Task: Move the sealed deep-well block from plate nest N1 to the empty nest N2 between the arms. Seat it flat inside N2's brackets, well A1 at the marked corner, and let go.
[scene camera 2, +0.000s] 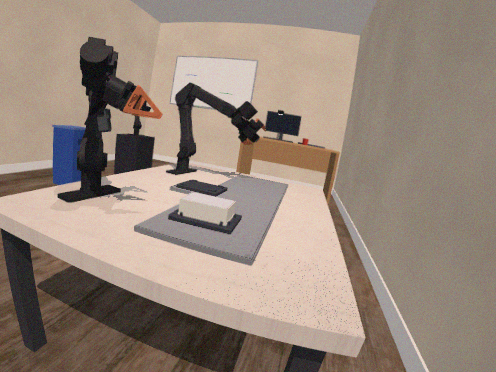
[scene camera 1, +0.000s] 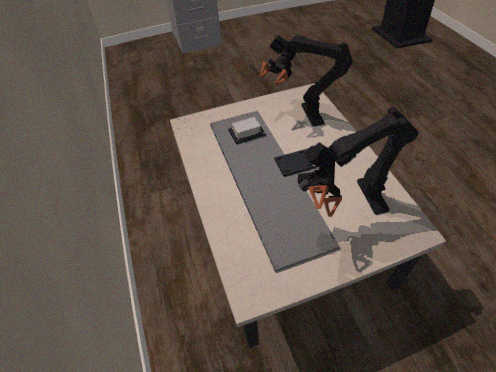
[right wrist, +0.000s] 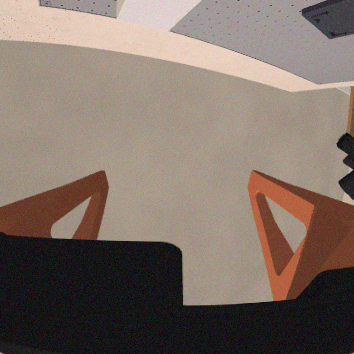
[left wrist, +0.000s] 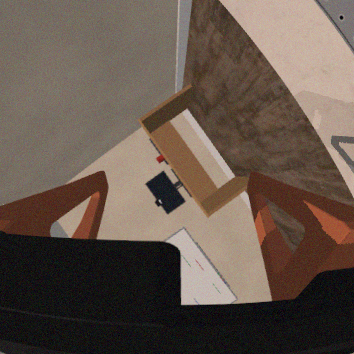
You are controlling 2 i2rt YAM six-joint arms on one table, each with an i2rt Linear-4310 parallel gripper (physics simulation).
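Observation:
A white deep-well block (scene camera 2: 212, 209) is present; in the left wrist view the block is out of frame. The left gripper (scene camera 1: 324, 212) (left wrist: 177, 178) is open and holds nothing. The right gripper (scene camera 2: 160, 115) (right wrist: 177, 178) is likewise open and holds nothing.

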